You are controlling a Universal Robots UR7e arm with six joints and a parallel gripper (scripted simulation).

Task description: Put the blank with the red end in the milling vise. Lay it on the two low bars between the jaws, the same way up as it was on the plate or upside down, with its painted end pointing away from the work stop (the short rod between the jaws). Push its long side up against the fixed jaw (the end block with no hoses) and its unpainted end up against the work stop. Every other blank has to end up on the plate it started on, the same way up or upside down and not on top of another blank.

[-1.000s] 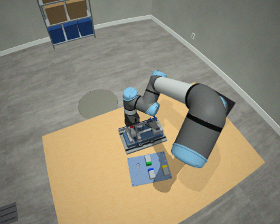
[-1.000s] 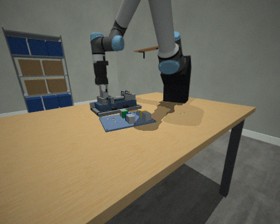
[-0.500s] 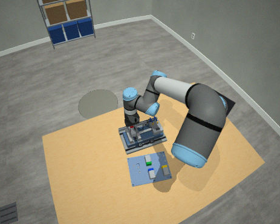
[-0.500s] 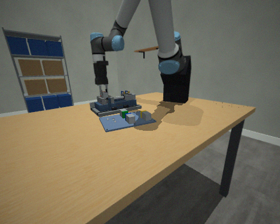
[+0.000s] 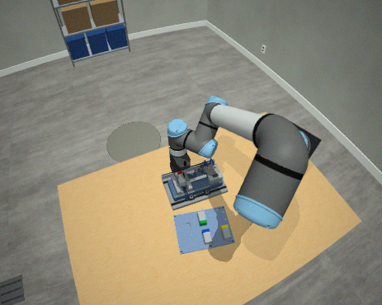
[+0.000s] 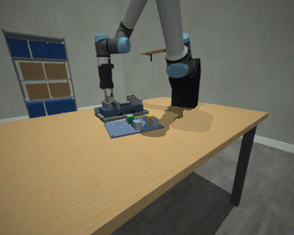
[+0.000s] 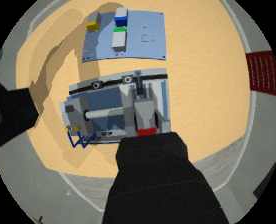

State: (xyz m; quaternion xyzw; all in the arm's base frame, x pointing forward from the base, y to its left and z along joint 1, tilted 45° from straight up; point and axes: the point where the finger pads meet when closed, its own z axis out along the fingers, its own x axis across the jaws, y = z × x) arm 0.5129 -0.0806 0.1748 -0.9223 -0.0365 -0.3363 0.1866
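Now: the red-ended blank 20 mm below my hand. From my hand the other things lie so: green-ended blank (80 mm behind, 180 mm to the left, 100 mm below); then milling vise (70 mm behind, 10 mm to the right, 90 mm below); then plate (80 mm behind, 220 mm to the left, 120 mm below).
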